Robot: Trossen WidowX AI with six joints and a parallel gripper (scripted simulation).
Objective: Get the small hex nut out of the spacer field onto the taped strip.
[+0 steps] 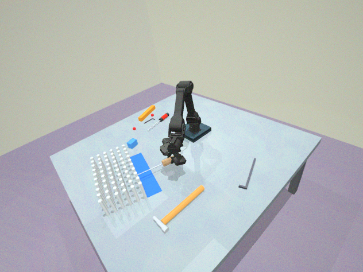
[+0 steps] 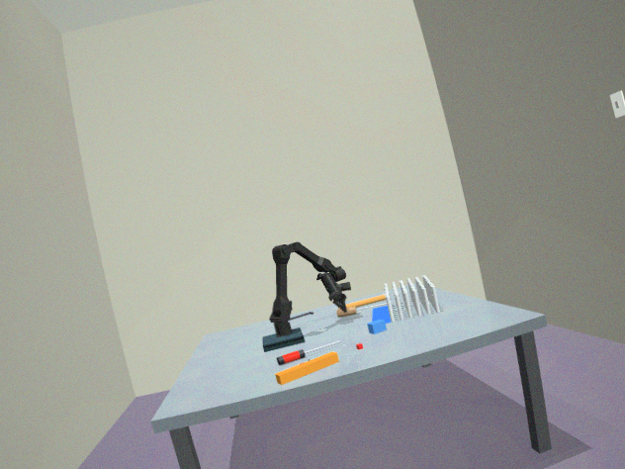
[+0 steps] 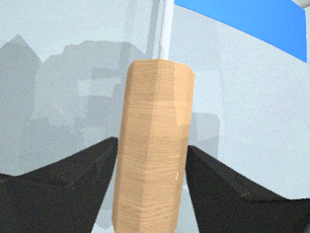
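Right now my gripper tip is 15 cm short of the blue taped strip, 7 cm to the left of it and 4 cm above it. Also, from my gripper tip: hex key: 55 cm to the right, 19 cm behind, 3 cm below; then thin-rod tool: 10 cm ahead, 2 cm to the right; then blue block: 35 cm to the right, 8 cm ahead, 2 cm below.
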